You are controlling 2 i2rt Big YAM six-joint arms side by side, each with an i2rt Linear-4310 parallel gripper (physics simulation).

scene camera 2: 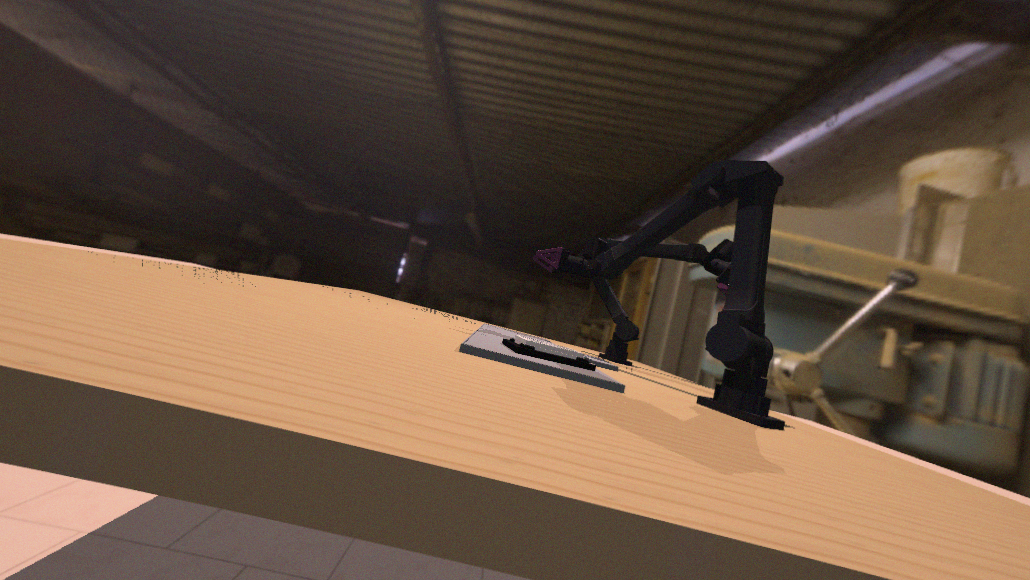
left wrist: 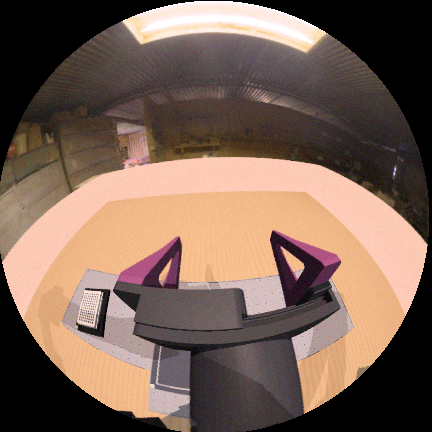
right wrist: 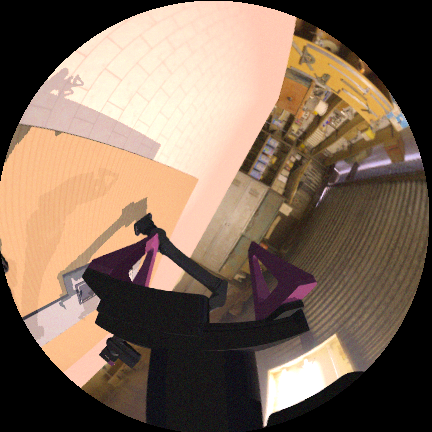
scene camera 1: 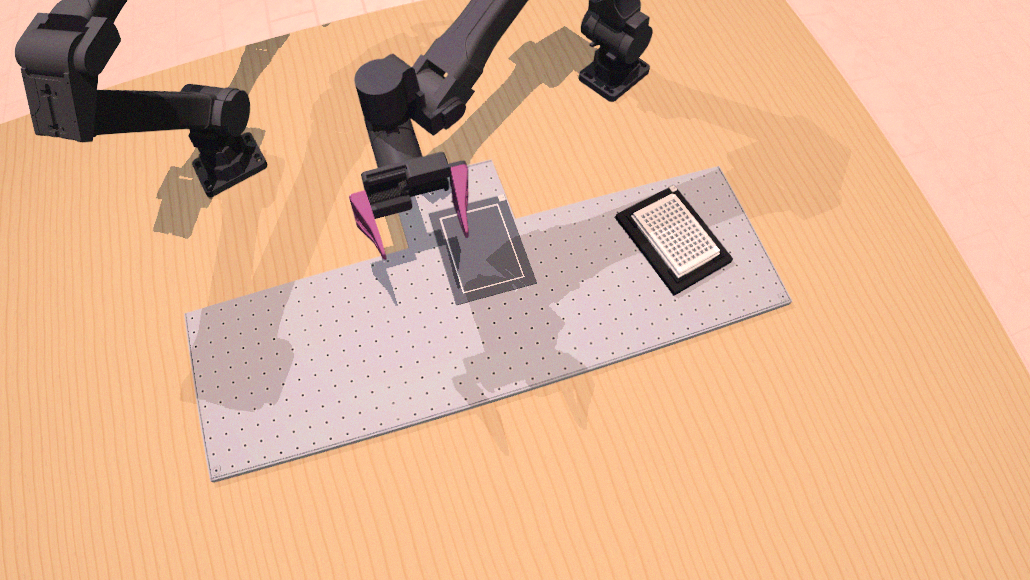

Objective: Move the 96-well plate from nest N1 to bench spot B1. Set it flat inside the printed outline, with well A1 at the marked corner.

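Places are measured from the left arm's base along level axes (x right, y ahead, z up), in centimetres.
Pixels of known places: left gripper, between the fingertips: (scene camera 2: 534,255) (left wrist: 226,238) (scene camera 1: 426,246); right gripper, between the fingertips: (right wrist: 204,242); left arm's base, origin of its link: (scene camera 2: 737,415) (right wrist: 142,223) (scene camera 1: 614,75); right arm's base, origin of its link: (scene camera 2: 614,361) (scene camera 1: 230,166).
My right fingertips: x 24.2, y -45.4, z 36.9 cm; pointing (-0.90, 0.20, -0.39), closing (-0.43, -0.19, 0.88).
For each thing: its top centre in the pictures, then the offset to it from my right fingertips. Level surfaces: height alone.
- white 96-well plate, centre of its top: (scene camera 1: 676,231) (scene camera 2: 549,344) (left wrist: 87,306) dx -2.0, dy +75.6, dz -33.0 cm
- black nest N1, centre of its top: (scene camera 1: 675,234) (scene camera 2: 548,348) (left wrist: 89,307) dx -2.0, dy +75.6, dz -33.9 cm
- B1, centre of its top: (scene camera 1: 481,247) (left wrist: 178,362) (right wrist: 86,290) dx +20.6, dy +54.7, dz -35.4 cm
- wooden table, height of its surface: dz -36.9 cm
The white 96-well plate (scene camera 1: 677,234) (left wrist: 90,308) lies flat in the black nest N1 (scene camera 1: 702,270) (left wrist: 103,315) at the board's right in scene camera 1. The white outline of B1 (scene camera 1: 493,283) (left wrist: 172,387) is printed on a dark pad, with a small white mark by its upper right corner in scene camera 1. It holds no plate. My left gripper (scene camera 1: 425,245) (left wrist: 226,238) is open and empty, raised above the board, one finger over the pad's upper left part in scene camera 1. My right gripper (right wrist: 204,242) is open and empty, away from the plate.
A perforated grey board (scene camera 1: 345,374) (scene camera 2: 540,369) lies on the wooden table (scene camera 1: 576,504) (scene camera 2: 288,374) under nest and pad. The right arm's base (scene camera 1: 229,162) stands at the upper left in scene camera 1, the left arm's base (scene camera 1: 614,75) at the top right of centre.
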